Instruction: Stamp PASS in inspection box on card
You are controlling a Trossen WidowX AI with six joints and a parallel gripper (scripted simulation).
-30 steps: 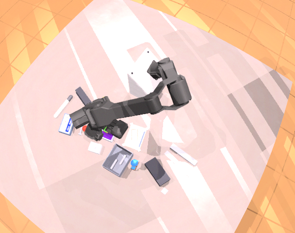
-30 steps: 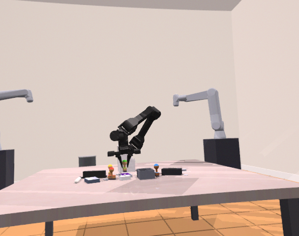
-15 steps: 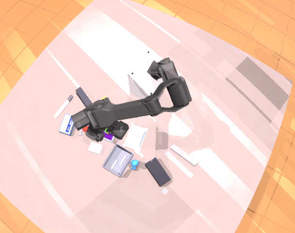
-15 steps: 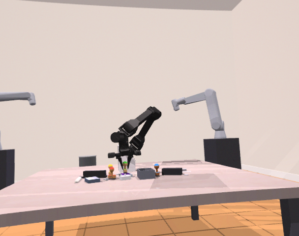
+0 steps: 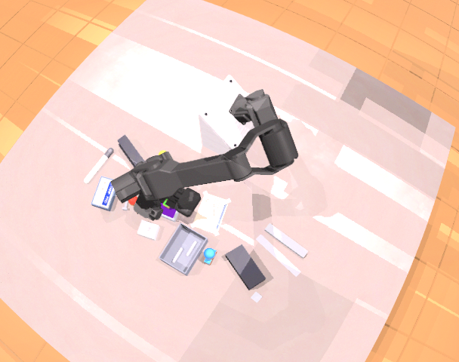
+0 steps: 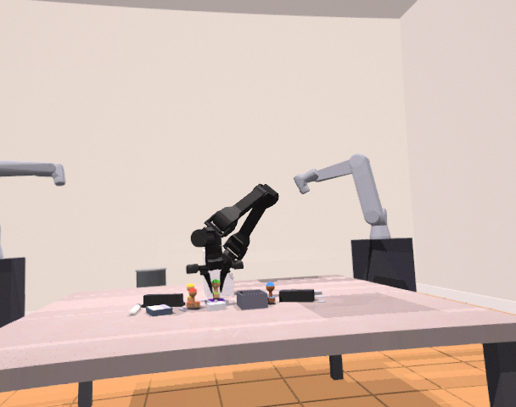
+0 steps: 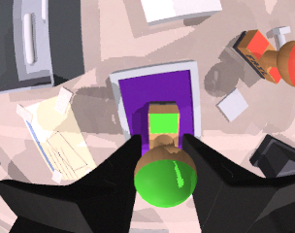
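Right now my gripper tip is right at the green-knobbed stamp. From my gripper tip the other things lie so: purple ink pad 30 mm below; then red-knobbed stamp 50 mm ahead, 80 mm to the right, 20 mm below; then taped card 30 mm behind, 110 mm to the left, 40 mm below.
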